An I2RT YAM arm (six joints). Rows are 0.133 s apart.
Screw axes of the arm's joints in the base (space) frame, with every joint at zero. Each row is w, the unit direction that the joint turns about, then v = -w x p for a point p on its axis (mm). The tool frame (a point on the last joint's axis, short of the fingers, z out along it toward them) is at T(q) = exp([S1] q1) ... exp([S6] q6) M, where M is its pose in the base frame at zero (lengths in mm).
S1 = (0, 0, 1, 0, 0, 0)
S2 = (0, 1, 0, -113.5, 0, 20)
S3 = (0, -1, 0, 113.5, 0, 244)
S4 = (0, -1, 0, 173.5, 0, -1)
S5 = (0, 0, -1, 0, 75, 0)
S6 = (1, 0, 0, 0, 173.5, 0)
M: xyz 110.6 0 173.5 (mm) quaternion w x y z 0.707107 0 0.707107 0
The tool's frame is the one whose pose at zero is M.
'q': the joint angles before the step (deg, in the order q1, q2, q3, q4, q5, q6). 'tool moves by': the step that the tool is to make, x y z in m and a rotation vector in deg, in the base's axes. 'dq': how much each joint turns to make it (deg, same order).
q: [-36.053, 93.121, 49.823, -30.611, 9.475, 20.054]
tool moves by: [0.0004, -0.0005, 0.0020, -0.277, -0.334, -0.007]
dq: [-0.032, -0.247, 0.197, -0.006, 0.019, -0.032]
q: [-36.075, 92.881, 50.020, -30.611, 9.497, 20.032]
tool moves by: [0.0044, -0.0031, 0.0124, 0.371, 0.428, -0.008]
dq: [0.012, -0.040, 3.212, -3.821, -0.040, 0.033]
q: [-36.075, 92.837, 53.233, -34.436, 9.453, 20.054]
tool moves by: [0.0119, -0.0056, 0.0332, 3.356, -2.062, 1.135]
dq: [-0.007, -0.006, 8.235, -8.547, -4.089, -0.030]
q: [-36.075, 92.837, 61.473, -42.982, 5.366, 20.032]
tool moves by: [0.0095, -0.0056, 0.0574, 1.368, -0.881, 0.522]
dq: [0.002, 0.001, 13.339, -13.427, -1.704, -0.064]
